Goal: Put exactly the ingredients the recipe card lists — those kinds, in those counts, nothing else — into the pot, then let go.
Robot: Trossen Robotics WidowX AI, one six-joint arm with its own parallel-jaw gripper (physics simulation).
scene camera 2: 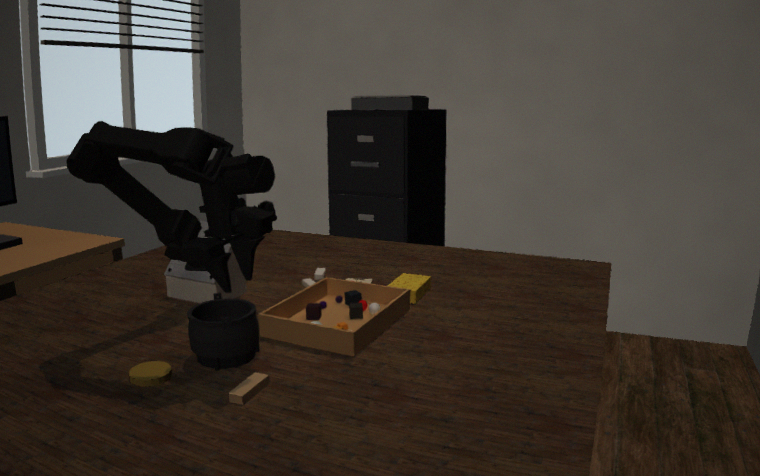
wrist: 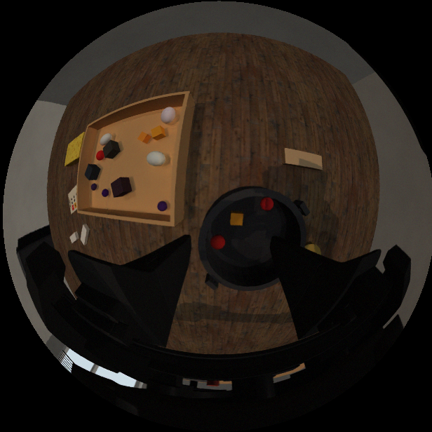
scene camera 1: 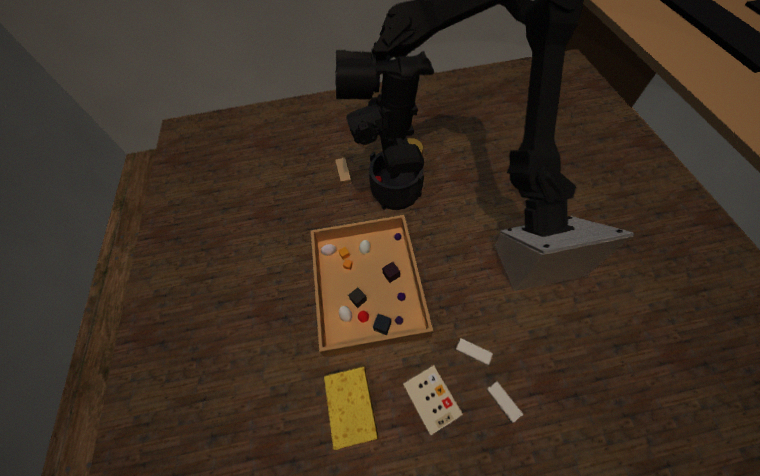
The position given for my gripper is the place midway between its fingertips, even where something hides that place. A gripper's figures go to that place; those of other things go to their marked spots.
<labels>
My gripper point(scene camera 2: 238, 286): 98 cm from the lens. A dark pot point(scene camera 2: 224, 333) is 93 cm from the lens.
</labels>
